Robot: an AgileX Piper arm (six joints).
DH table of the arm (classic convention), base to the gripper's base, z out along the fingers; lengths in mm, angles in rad. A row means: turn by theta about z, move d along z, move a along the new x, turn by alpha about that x. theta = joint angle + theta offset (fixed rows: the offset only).
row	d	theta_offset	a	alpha
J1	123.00	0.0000	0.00	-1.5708
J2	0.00	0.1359	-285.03	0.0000
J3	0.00	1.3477	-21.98	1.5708
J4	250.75	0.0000	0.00	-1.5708
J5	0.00	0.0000	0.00	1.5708
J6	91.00	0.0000	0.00	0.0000
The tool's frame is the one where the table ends.
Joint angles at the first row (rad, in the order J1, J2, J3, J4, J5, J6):
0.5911 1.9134 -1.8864 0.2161 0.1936 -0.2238
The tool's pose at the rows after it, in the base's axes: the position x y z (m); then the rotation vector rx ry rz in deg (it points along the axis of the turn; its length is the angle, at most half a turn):
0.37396, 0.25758, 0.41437, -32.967, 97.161, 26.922
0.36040, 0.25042, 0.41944, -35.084, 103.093, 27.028
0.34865, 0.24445, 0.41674, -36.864, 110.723, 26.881
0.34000, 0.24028, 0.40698, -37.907, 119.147, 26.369
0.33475, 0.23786, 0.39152, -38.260, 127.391, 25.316
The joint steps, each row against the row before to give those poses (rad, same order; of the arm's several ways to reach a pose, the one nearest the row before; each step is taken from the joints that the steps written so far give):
0.0000 -0.0509 -0.0003 -0.0199 0.1197 0.0232
0.0001 -0.0402 -0.0002 -0.0218 0.1480 0.0361
0.0013 -0.0271 0.0038 -0.0203 0.1556 0.0449
0.0022 -0.0117 0.0106 -0.0176 0.1420 0.0498
0.0026 0.0011 0.0214 -0.0154 0.1125 0.0477

